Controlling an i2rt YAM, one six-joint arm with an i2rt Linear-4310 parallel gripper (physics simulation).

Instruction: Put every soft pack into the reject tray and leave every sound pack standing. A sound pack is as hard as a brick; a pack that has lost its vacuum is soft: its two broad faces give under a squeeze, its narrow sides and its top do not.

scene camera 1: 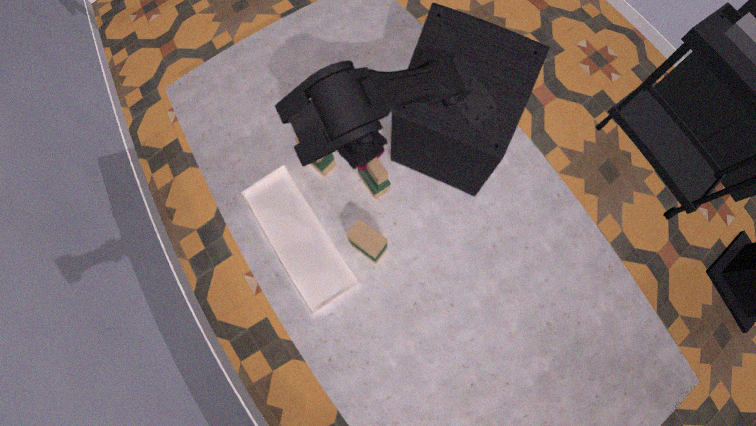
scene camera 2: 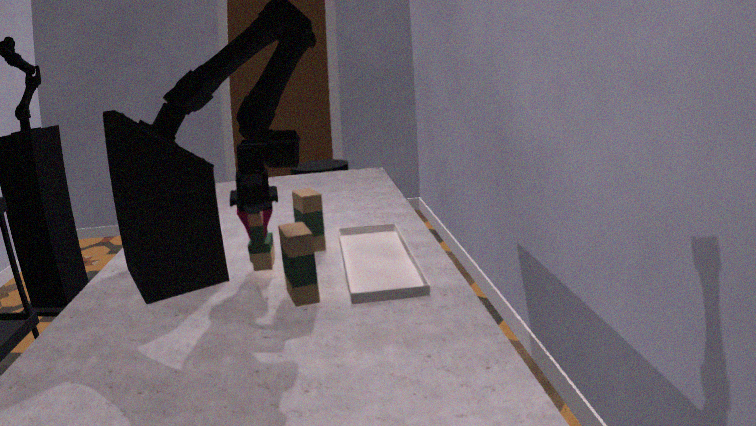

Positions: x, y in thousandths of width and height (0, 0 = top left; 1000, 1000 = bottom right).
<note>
In view: my gripper (scene camera 1: 487, 386) and a white reject tray (scene camera 1: 424, 647).
My gripper shows as well in scene camera 2 (scene camera 2: 341, 555).
</note>
